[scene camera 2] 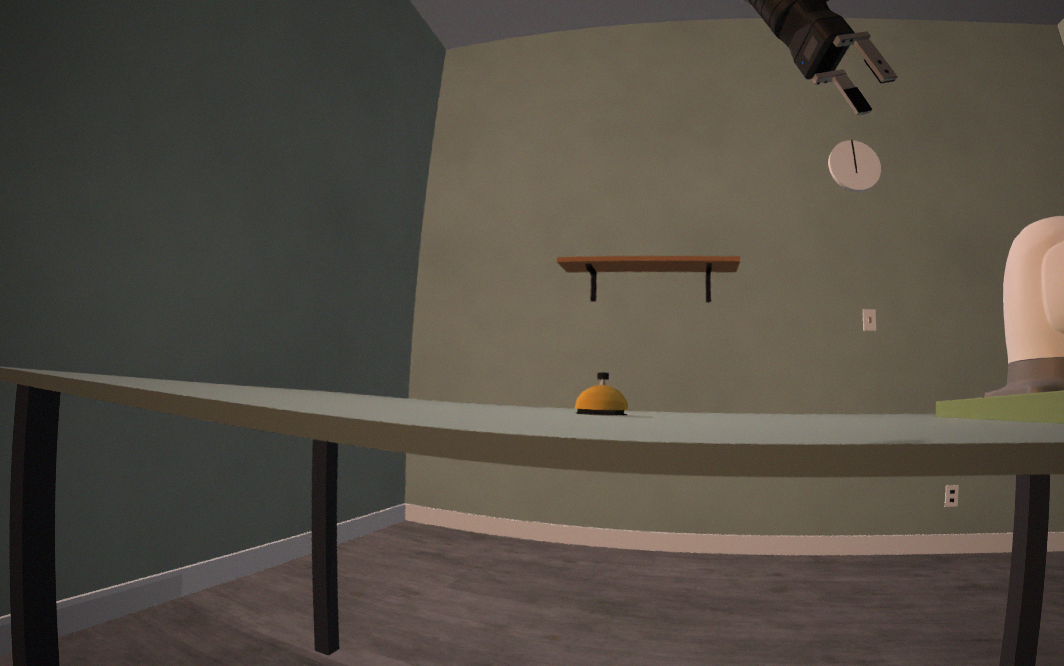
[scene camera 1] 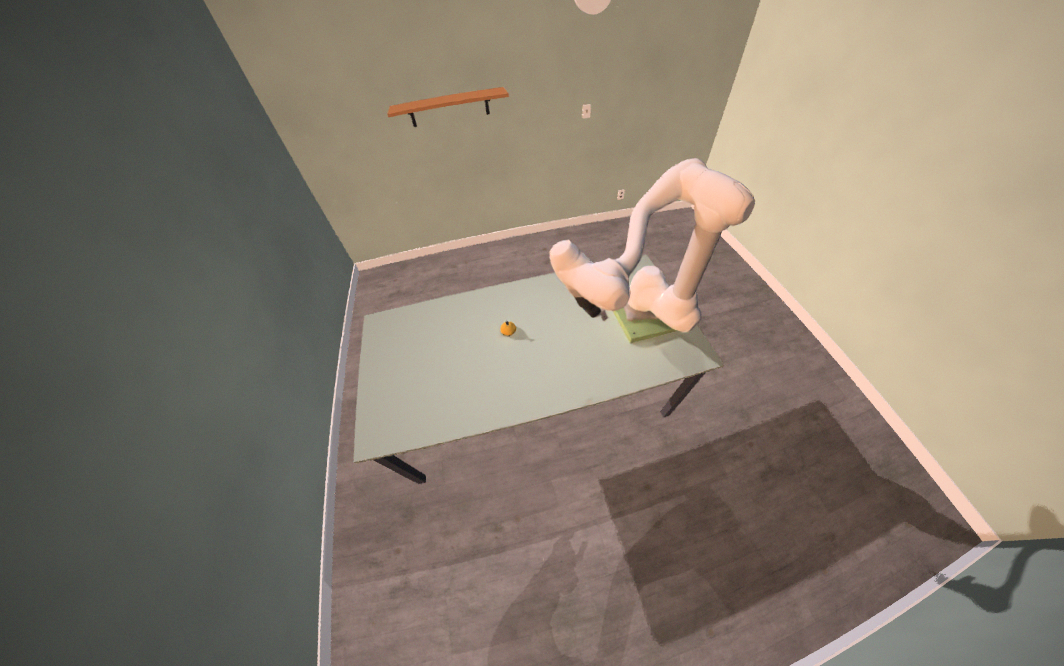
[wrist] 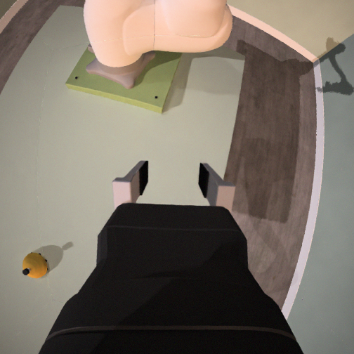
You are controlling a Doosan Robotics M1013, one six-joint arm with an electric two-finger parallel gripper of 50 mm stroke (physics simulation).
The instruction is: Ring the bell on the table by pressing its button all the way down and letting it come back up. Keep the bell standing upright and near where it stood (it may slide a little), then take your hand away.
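The bell is an orange dome on a dark base, standing upright on the pale green table. Its small black button is on top, raised above the dome on a short stem. My gripper is open, with nothing between its fingers. It hangs high above the table, well to the robot-base side of the bell, and is tilted. In scene camera 1 the arm partly hides the gripper.
The arm's base stands on a green plate at one end of the table. An orange-brown shelf and a round clock are on the wall behind.
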